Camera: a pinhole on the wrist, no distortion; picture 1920 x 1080 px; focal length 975.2 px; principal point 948.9 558.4 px. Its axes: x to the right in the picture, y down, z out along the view. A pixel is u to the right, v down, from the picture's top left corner.
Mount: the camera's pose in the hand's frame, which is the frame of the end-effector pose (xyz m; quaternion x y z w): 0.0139 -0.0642 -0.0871 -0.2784 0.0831 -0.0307 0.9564
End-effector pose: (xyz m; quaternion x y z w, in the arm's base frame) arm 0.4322 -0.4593 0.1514 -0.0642 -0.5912 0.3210 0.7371
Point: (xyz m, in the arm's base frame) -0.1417 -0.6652 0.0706
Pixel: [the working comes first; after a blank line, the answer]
In the camera's frame: -0.3540 -0.2081 0.5822

356.0 209.9
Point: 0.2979 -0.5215 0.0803
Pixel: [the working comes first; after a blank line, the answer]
In the camera's frame: -0.1580 -0.0262 0.2046

195.9 433.5
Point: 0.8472 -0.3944 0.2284
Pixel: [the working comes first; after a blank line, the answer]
In the camera's frame: 0.1729 0.0835 -0.2625

behind the camera
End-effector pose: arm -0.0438 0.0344 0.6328 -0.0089 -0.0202 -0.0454 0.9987
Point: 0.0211 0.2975 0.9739
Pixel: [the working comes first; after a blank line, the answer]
In the camera's frame: -0.0550 0.0445 0.5373

849.0 639.2
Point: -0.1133 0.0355 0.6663
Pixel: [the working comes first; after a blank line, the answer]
In the camera's frame: -0.1041 -0.0181 0.1189

95.2 410.3
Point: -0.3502 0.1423 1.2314
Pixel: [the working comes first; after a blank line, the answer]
In the camera's frame: -0.4124 -0.2666 0.5986

277.0 124.0
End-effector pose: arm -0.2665 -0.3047 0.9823 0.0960 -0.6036 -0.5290 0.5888
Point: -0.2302 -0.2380 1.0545
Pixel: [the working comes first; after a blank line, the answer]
In the camera's frame: -0.0623 0.0791 0.1740

600.0 1001.8
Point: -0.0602 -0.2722 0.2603
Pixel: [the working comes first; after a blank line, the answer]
In the camera's frame: -0.4561 -0.1781 -0.4890

behind the camera
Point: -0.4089 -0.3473 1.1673
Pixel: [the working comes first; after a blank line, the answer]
In the camera's frame: 0.1245 -0.0247 0.2786

1384.8 472.1
